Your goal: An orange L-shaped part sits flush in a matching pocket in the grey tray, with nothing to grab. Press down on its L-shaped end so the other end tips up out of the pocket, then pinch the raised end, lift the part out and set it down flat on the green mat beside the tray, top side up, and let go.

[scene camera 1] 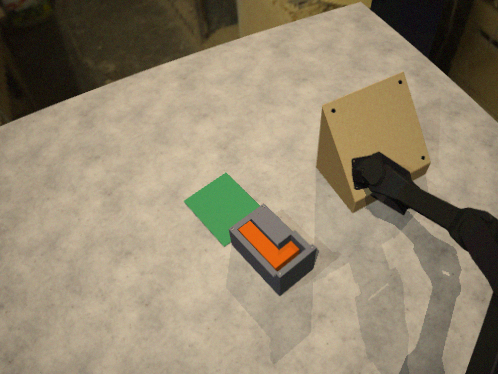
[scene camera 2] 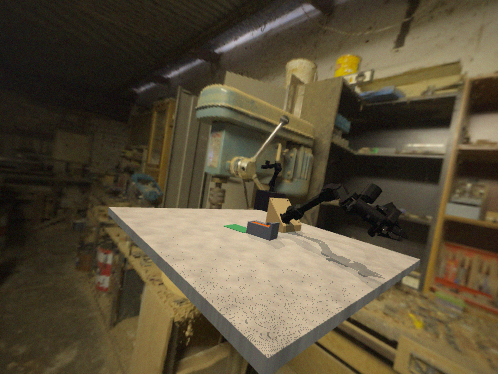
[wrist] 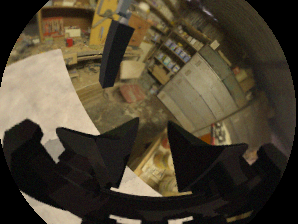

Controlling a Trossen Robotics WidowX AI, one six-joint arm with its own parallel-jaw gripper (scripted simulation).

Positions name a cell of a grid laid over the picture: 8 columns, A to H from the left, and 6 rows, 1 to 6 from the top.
my gripper: scene camera 2 G4; wrist E4; not seen in scene camera 1 (out of frame)
